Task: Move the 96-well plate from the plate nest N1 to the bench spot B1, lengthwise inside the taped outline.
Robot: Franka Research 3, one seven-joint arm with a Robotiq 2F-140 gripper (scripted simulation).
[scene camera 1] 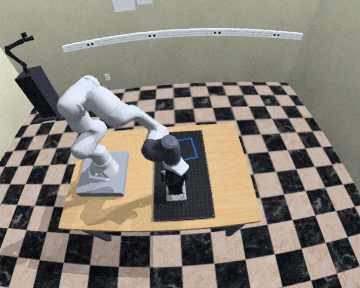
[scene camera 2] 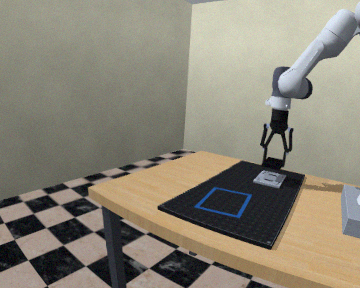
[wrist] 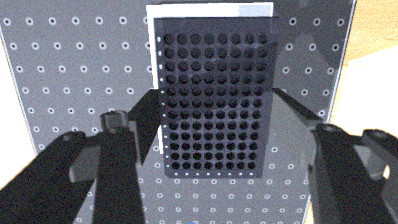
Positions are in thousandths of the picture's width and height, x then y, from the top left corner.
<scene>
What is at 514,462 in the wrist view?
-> A 96-well plate.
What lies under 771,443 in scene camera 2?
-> The gripper.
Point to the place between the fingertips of the gripper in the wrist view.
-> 536,467
</scene>
